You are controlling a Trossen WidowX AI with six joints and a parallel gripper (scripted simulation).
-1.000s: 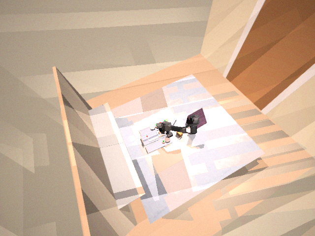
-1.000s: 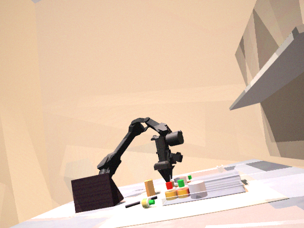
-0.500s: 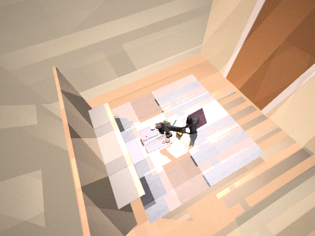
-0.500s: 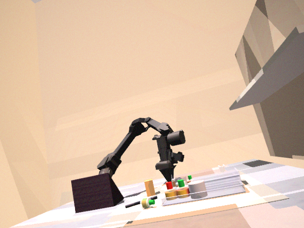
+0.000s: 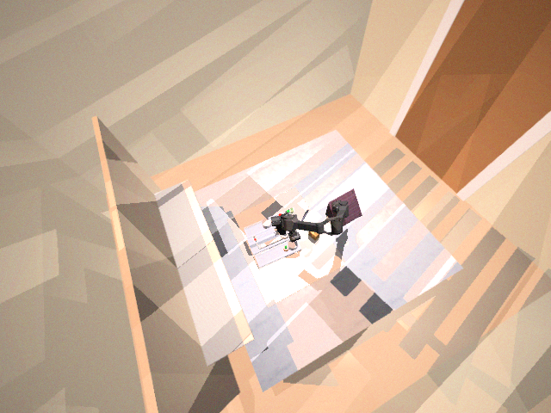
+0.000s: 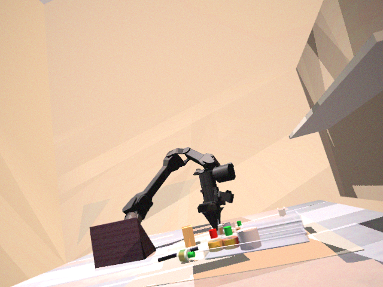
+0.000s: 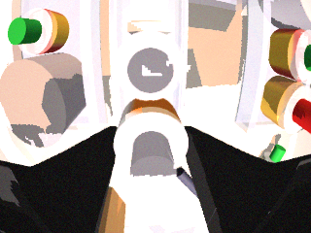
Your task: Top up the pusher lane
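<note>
The tan block is 140 mm behind my gripper tip, 60 mm to the left of it and 10 mm below it. Round my gripper tip: grey shelf: 510 mm ahead, 320 mm above, 60 mm to the left; dark rod: 130 mm behind, 80 mm to the right, 40 mm below; lane rack: 160 mm ahead, 30 mm below, 20 mm to the right.
</note>
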